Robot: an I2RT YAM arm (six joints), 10 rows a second.
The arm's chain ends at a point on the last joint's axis. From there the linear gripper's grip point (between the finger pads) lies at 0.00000 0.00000 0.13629 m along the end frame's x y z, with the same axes.
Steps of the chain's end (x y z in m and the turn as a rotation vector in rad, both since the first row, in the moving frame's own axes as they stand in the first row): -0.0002, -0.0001, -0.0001, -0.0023, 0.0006, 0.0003; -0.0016, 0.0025, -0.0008, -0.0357, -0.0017, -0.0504; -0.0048, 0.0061, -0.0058, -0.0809, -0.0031, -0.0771; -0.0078, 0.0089, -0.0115, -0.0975, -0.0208, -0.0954; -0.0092, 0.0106, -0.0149, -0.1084, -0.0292, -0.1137
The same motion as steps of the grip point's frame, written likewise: -0.0001, 0.0002, -0.0001, -0.0023, 0.0006, 0.0003; -0.0017, 0.0074, -0.0009, -0.0357, -0.0017, -0.0504; -0.0048, 0.0171, -0.0062, -0.0809, -0.0031, -0.0771; -0.0100, 0.0223, -0.0122, -0.0975, -0.0208, -0.0954; -0.0123, 0.0255, -0.0158, -0.1084, -0.0292, -0.1137
